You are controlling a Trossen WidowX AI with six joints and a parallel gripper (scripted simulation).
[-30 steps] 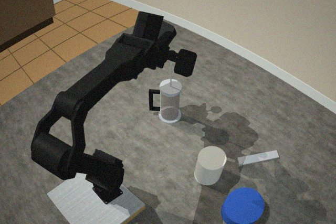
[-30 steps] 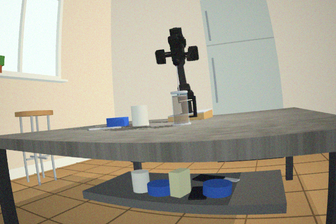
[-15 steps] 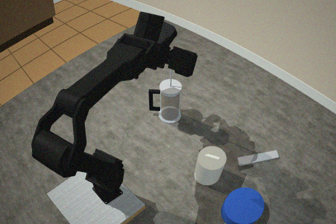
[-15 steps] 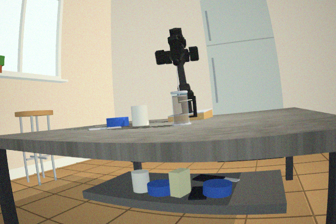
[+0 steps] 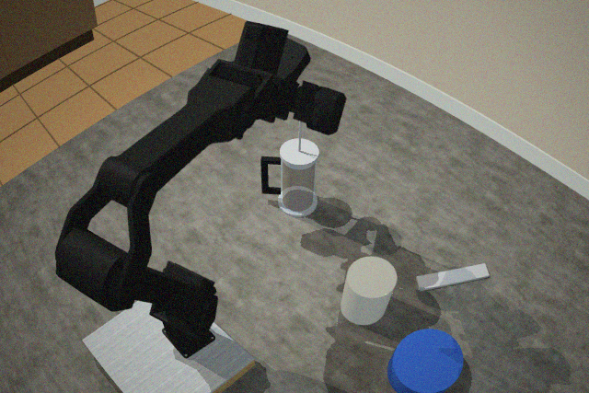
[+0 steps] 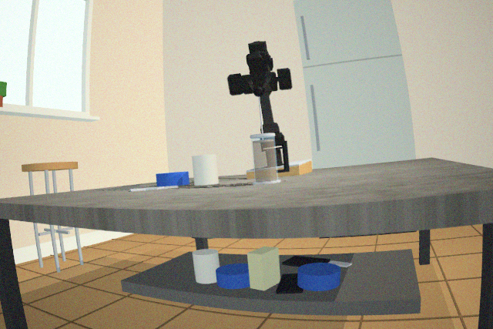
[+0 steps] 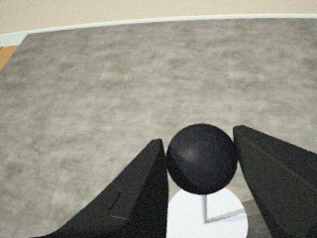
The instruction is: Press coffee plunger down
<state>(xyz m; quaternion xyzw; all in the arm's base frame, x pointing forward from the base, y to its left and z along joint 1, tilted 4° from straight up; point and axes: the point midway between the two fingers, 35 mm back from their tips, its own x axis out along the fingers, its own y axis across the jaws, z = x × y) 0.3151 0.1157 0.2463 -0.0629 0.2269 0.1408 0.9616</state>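
Right now my gripper tip is 2 cm past the glass coffee press, 1 cm to the right of it and 13 cm above it.
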